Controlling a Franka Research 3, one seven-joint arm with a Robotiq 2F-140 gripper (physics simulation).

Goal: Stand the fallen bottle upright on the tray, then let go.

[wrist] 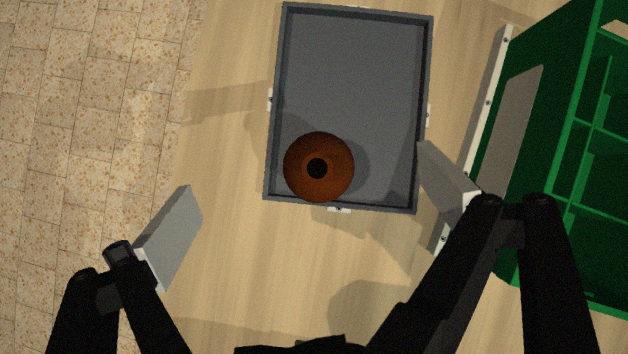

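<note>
The brown bottle (300,175) stands upright on the grey tray (350,75), seen from straight above, with its dark round mouth facing up. It is in the tray's near left corner, close to the near wall. My gripper (304,183) is wide open and empty, high above the table. Its two pads are well apart on either side of the bottle in the view, and neither touches it. The bottle's label and base are hidden beneath its shoulder.
A green compartment rack (580,107) stands at the right, with a pale rail (487,102) along its near side. The tray lies on a light wooden table (225,240). Tan tiled floor (75,125) shows beyond the table's left edge.
</note>
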